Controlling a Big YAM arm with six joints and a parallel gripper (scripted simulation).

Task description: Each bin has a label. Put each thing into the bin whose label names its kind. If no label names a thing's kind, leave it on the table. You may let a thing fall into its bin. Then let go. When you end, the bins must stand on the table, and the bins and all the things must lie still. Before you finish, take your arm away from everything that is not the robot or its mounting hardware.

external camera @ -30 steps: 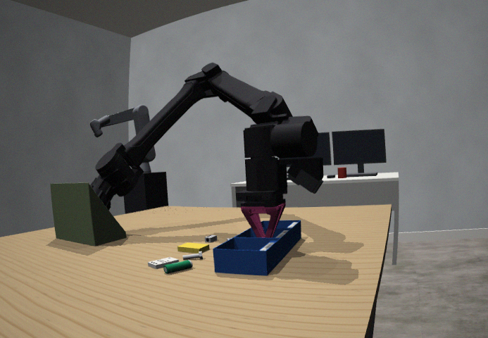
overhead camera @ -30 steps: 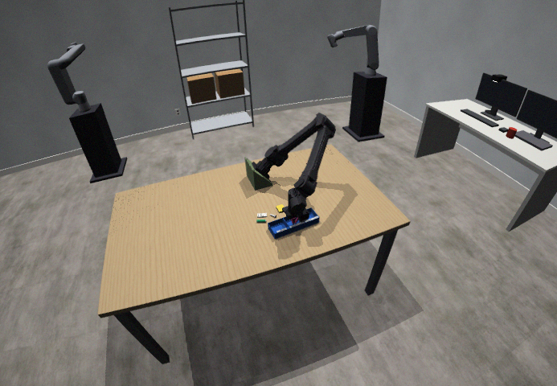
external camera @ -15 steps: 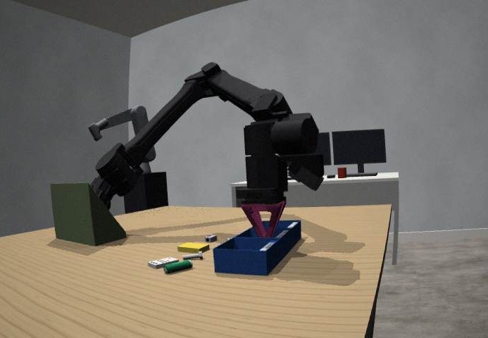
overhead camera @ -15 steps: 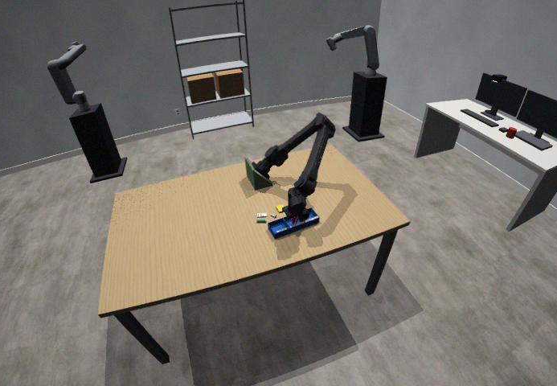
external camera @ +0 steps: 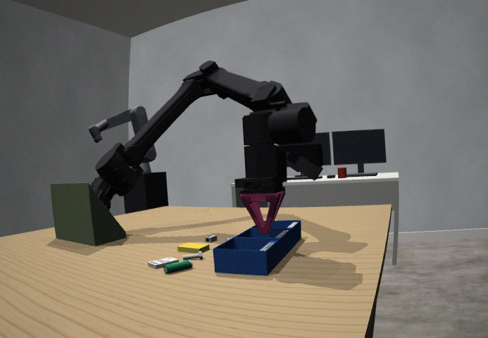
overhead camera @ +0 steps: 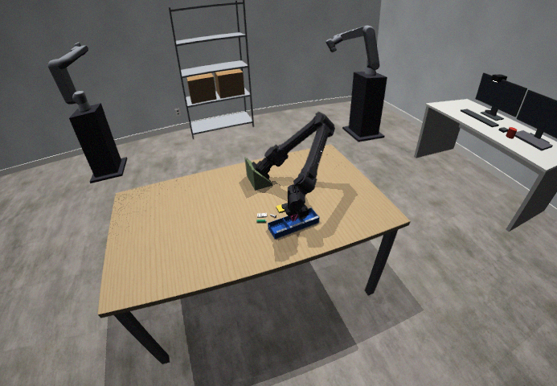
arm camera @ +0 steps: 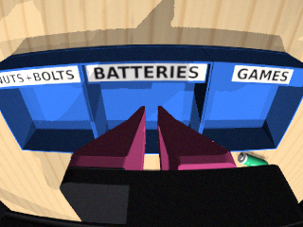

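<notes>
Right now the blue three-part bin is 30 mm below my hand. From my hand the other things lie so: bolt: 100 mm behind, 70 mm to the right, 40 mm below; then yellow block: 150 mm behind, 20 mm to the right, 40 mm below; then green battery: 80 mm behind, 150 mm to the right, 40 mm below.
</notes>
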